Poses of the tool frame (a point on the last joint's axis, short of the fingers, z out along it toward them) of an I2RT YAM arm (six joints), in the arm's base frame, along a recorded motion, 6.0 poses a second.
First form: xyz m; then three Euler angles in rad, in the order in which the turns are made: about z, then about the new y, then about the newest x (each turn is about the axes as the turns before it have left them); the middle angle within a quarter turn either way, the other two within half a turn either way.
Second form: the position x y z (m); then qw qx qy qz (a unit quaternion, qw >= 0). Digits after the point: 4 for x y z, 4 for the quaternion.
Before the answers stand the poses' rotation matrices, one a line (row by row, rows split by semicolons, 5 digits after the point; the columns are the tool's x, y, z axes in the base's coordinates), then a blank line. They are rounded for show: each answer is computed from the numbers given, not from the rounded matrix.
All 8 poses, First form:
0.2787 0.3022 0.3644 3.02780 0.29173 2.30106
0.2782 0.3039 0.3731 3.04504 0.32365 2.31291
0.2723 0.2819 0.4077 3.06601 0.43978 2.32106
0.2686 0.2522 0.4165 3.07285 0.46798 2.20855
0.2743 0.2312 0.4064 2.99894 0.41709 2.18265
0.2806 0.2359 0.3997 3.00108 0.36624 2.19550
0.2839 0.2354 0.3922 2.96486 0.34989 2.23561
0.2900 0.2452 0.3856 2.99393 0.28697 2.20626
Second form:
-0.95155 -0.13714 0.27521; 0.10875 0.68708 0.71840; -0.28761 0.71352 -0.63888
-0.94367 -0.16816 0.28499; 0.09140 0.69530 0.71289; -0.31803 0.69878 -0.64076
-0.90226 -0.25906 0.34469; 0.06833 0.70340 0.70750; -0.42574 0.66190 -0.61695
-0.89037 -0.32066 0.32312; 0.06130 0.61888 0.78309; -0.45108 0.71705 -0.53138
-0.90498 -0.24658 0.34670; 0.12998 0.61570 0.77719; -0.40510 0.74841 -0.52514
-0.92448 -0.20570 0.32098; 0.13076 0.61977 0.77381; -0.35811 0.75734 -0.54607
-0.92478 -0.15713 0.34655; 0.16516 0.65474 0.73759; -0.34279 0.73935 -0.57953
-0.94867 -0.13799 0.28458; 0.14111 0.62061 0.77132; -0.28305 0.77189 -0.56928

0.2787 0.3022 0.3644 0.1554 -0.0078 0.9052 0.3955
0.2782 0.3039 0.3731 0.1665 -0.0212 0.9055 0.3897
0.2723 0.2819 0.4077 0.2146 -0.0531 0.8976 0.3814
0.2686 0.2522 0.4165 0.2220 -0.0744 0.8719 0.4302
0.2743 0.2312 0.4064 0.2154 -0.0334 0.8726 0.4371
0.2806 0.2359 0.3997 0.1931 -0.0213 0.8790 0.4355
0.2839 0.2354 0.3922 0.1939 0.0023 0.8887 0.4155
0.2900 0.2452 0.3856 0.1602 0.0009 0.8858 0.4355

